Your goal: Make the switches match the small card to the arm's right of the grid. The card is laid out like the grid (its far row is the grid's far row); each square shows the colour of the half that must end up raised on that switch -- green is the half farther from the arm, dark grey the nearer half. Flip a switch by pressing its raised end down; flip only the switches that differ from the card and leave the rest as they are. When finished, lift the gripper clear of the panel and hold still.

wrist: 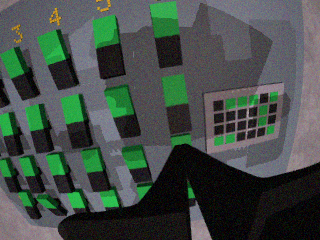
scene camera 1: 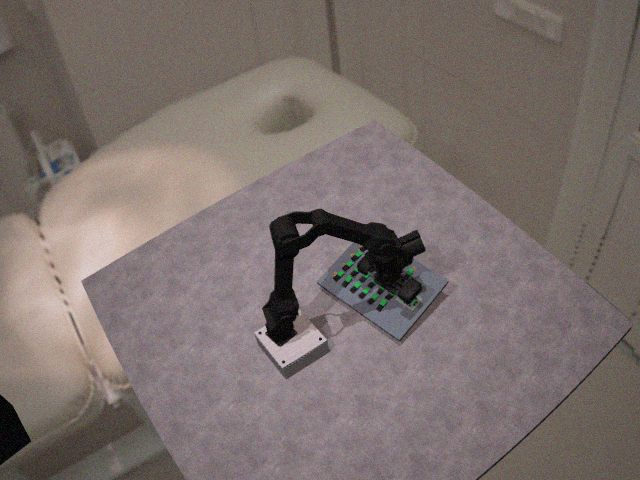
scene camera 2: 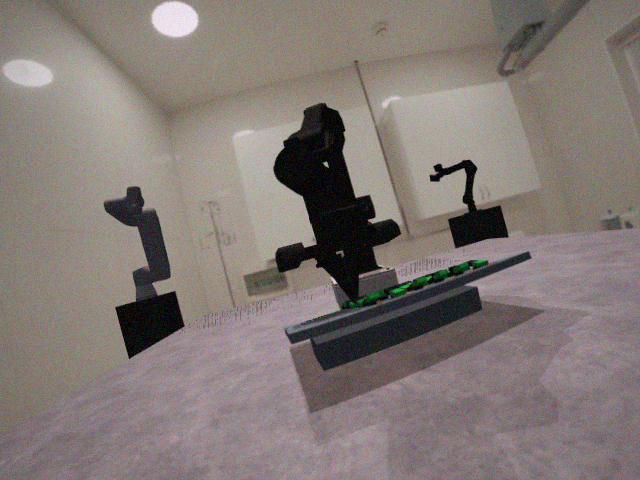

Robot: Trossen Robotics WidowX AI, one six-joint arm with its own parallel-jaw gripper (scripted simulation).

Path:
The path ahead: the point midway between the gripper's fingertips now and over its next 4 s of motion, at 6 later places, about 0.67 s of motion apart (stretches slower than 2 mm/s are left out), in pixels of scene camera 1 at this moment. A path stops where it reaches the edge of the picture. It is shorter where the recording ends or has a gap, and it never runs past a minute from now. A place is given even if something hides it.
My gripper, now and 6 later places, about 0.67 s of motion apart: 392, 292; 348, 265; 334, 272; 336, 276; 335, 276; 336, 277; 332, 274

